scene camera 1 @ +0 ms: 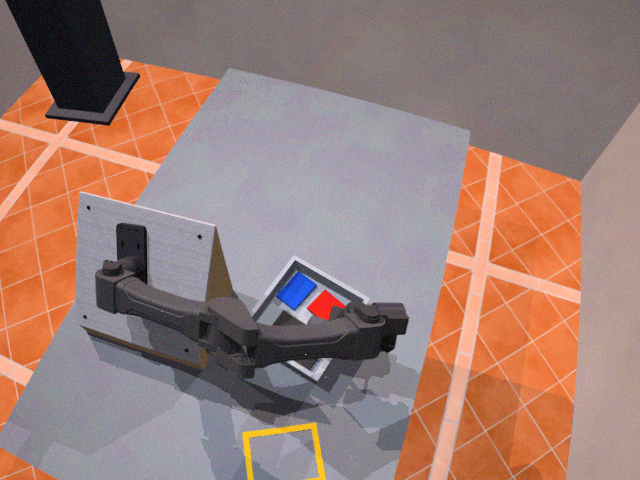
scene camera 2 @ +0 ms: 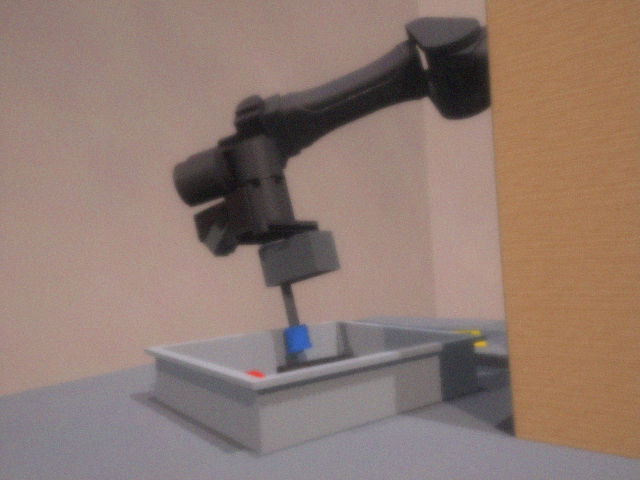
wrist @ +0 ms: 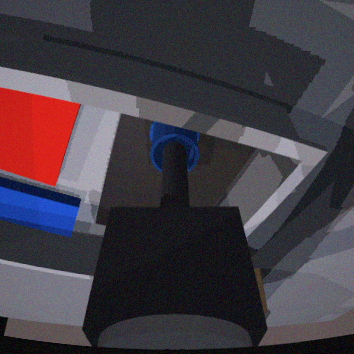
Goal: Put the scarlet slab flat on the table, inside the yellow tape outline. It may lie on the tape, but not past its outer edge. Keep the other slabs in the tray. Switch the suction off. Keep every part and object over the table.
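Places are measured from the arm's base along level axes (x ahead, y right, z down), in metres.
Pixels of known places: end effector, tool point: (scene camera 2: 300, 349) (wrist: 174, 131); arm's base, origin of the base link: (scene camera 1: 133, 267).
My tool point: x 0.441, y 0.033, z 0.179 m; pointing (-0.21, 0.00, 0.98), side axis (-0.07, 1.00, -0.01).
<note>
For each thing: its top centre in the pictures, then the offset to it from my tool point. "spot": a spot on its surface instead. Level surfaces: height alone.
- scarlet slab, middle of its top: (wrist: 19, 130) (scene camera 2: 238, 384) (scene camera 1: 330, 310) dx +0.000, dy -0.108, dz +0.015 m
- grey tray, middle of its top: (wrist: 84, 222) (scene camera 2: 309, 341) (scene camera 1: 304, 314) dx -0.060, dy -0.069, dz -0.022 m
- blue slab, middle of its top: (wrist: 29, 211) (scene camera 1: 296, 289) dx -0.096, dy -0.146, dz +0.015 m
- dark brown slab, middle of its top: (wrist: 163, 190) (scene camera 1: 295, 340) dx -0.071, dy -0.013, dz +0.014 m
- yellow tape outline, surface spot: (scene camera 2: 478, 342) spot: dx -0.134, dy +0.239, dz +0.025 m
- table, its level: dz +0.028 m
The scarlet slab (scene camera 1: 324, 304) (scene camera 2: 255, 374) (wrist: 35, 140) lies in the grey tray (scene camera 1: 331, 277) (scene camera 2: 330, 418) (wrist: 311, 150), partly hidden in each view. A blue slab (scene camera 1: 296, 290) (wrist: 40, 210) lies beside it in the tray. A dark brown slab (scene camera 1: 282, 318) (wrist: 127, 175) also lies in the tray, partly under the arm in scene camera 1. My gripper (scene camera 2: 296, 357) (wrist: 175, 131), a blue suction cup, is low inside the tray over the dark slab; nothing hangs from it, and whether it touches is unclear. The yellow tape outline (scene camera 1: 279, 429) (scene camera 2: 478, 342) is on the table.
The arm reaches across the tray from its slanted mounting plate (scene camera 1: 170, 268). The tray walls stand around the cup. A wooden panel (scene camera 2: 568, 232) fills the right of scene camera 2. A dark pillar (scene camera 1: 77, 56) stands on the tiled floor beyond the table (scene camera 1: 330, 170).
</note>
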